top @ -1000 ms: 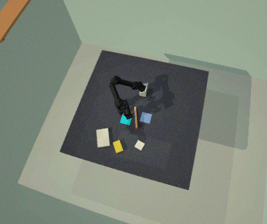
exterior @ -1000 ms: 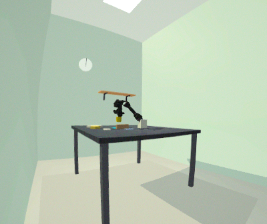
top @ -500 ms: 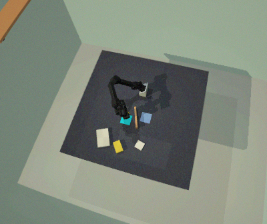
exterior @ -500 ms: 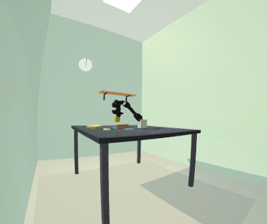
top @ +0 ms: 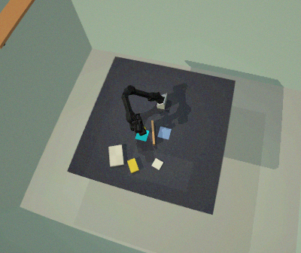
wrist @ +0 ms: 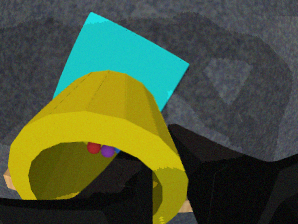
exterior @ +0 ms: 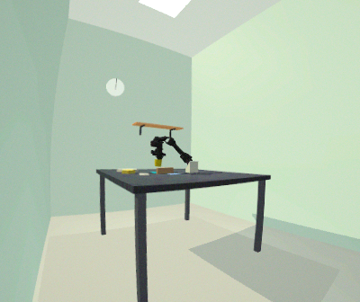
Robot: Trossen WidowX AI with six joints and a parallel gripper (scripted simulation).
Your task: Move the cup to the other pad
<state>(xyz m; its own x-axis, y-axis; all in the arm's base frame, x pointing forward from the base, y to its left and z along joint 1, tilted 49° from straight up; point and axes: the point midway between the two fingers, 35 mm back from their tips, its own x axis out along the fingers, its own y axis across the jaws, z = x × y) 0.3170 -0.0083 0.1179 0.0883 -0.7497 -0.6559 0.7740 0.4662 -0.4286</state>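
Now: gripper tip 30 mm short of the cyan pad, 10 mm to the right of it and 100 mm above it. Also, from my gripper tip: thin wooden bar 10 mm behind, 110 mm to the left, 80 mm below; then light blue pad 50 mm behind, 200 mm to the left, 100 mm below; then cup 20 mm ahead, 20 mm to the left.
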